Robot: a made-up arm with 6 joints.
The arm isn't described. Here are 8 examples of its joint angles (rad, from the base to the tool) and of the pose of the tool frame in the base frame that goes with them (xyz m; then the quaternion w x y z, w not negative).
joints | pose
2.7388 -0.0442 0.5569 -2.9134 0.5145 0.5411 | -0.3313 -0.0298 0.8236 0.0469 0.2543 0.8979 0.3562
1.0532 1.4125 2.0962 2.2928 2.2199 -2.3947 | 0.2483 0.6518 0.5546 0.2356 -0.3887 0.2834 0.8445
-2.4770 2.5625 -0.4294 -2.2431 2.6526 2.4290 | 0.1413 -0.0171 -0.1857 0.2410 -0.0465 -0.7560 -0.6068
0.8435 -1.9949 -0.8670 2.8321 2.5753 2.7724 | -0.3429 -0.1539 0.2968 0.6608 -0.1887 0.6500 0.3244
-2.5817 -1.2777 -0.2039 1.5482 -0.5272 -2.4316 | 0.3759 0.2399 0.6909 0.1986 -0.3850 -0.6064 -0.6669
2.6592 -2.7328 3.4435 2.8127 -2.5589 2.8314 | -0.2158 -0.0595 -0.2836 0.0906 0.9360 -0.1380 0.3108
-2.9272 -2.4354 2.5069 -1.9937 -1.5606 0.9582 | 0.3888 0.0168 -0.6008 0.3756 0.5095 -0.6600 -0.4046
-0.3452 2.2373 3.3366 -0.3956 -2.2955 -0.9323 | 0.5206 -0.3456 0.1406 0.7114 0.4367 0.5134 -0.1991
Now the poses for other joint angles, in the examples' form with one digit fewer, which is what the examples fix.
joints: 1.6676 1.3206 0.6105 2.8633 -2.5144 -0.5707
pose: -0.230 0.761 0.081 0.693 -0.333 -0.495 -0.403
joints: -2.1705 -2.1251 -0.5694 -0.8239 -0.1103 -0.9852
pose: 0.077 0.307 0.251 0.708 -0.086 -0.681 -0.167
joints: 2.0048 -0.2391 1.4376 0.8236 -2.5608 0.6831
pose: 0.214 -0.201 0.981 0.618 -0.451 0.192 0.614
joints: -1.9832 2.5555 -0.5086 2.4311 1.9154 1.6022
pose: 0.142 0.018 -0.388 0.849 -0.063 -0.410 -0.327
